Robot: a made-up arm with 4 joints. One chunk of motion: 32 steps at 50 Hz.
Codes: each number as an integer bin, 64 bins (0 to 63) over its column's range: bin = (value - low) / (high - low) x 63, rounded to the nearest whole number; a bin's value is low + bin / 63 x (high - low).
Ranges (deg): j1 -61..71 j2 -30..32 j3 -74..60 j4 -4..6
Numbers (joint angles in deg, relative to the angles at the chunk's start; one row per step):
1: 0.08 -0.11 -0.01 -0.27
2: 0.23 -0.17 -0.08 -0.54
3: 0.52 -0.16 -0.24 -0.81
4: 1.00 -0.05 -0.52 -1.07
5: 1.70 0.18 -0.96 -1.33
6: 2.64 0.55 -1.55 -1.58
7: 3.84 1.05 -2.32 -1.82
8: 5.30 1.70 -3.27 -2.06
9: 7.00 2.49 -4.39 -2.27
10: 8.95 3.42 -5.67 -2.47
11: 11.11 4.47 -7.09 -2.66
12: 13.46 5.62 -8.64 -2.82
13: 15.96 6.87 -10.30 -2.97
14: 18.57 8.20 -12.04 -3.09
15: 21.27 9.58 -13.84 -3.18
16: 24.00 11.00 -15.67 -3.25
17: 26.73 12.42 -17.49 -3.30
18: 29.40 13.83 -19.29 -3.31
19: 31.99 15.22 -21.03 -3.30
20: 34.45 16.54 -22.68 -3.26
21: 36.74 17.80 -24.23 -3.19
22: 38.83 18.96 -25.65 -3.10
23: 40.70 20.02 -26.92 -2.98
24: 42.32 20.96 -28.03 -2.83
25: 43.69 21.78 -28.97 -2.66
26: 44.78 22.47 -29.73 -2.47
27: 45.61 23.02 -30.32 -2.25
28: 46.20 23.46 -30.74 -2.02
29: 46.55 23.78 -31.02 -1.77
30: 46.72 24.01 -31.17 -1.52
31: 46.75 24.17 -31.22 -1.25
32: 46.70 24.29 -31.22 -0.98
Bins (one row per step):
1: 29 30 35 23
2: 29 30 35 22
3: 29 30 35 20
4: 30 30 35 18
5: 30 31 34 17
6: 30 31 34 15
7: 31 32 34 14
8: 32 32 33 12
9: 32 33 33 11
10: 33 34 32 10
11: 34 35 31 8
12: 36 36 31 7
13: 37 37 30 6
14: 38 39 29 6
15: 39 40 28 5
16: 41 42 27 5
17: 42 43 27 4
18: 43 45 26 4
19: 44 46 25 4
20: 46 47 24 5
21: 47 49 23 5
22: 48 50 23 6
23: 49 51 22 6
24: 49 52 22 7
25: 50 53 21 8
26: 50 53 21 10
27: 51 54 21 11
28: 51 54 20 12
29: 51 55 20 14
30: 51 55 20 16
31: 51 55 20 17
32: 51 55 20 19

